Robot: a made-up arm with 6 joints. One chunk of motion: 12 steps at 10 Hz.
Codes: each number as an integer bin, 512 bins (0 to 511) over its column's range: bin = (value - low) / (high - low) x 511, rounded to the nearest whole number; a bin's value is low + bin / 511 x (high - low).
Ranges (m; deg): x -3.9..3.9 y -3.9..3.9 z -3.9..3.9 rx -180..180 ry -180..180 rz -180..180
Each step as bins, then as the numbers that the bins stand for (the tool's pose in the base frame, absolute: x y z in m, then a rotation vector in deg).
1 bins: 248 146 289 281 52 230
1 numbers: -0.1145 -1.6714 0.5114 17.96 -143.37 -17.96
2 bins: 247 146 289 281 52 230
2 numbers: -0.1297 -1.6714 0.5114 17.96 -143.37 -17.96
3 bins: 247 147 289 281 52 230
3 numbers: -0.1297 -1.6562 0.5114 17.96 -143.37 -17.96
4 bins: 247 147 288 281 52 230
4 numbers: -0.1297 -1.6562 0.4961 17.96 -143.37 -17.96
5 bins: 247 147 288 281 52 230
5 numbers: -0.1297 -1.6562 0.4961 17.96 -143.37 -17.96
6 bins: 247 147 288 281 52 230
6 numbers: -0.1297 -1.6562 0.4961 17.96 -143.37 -17.96
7 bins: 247 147 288 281 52 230
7 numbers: -0.1297 -1.6562 0.4961 17.96 -143.37 -17.96
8 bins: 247 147 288 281 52 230
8 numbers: -0.1297 -1.6562 0.4961 17.96 -143.37 -17.96
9 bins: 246 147 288 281 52 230
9 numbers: -0.1450 -1.6562 0.4961 17.96 -143.37 -17.96
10 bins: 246 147 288 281 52 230
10 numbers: -0.1450 -1.6562 0.4961 17.96 -143.37 -17.96
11 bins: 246 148 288 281 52 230
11 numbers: -0.1450 -1.6409 0.4961 17.96 -143.37 -17.96
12 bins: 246 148 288 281 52 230
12 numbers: -0.1450 -1.6409 0.4961 17.96 -143.37 -17.96
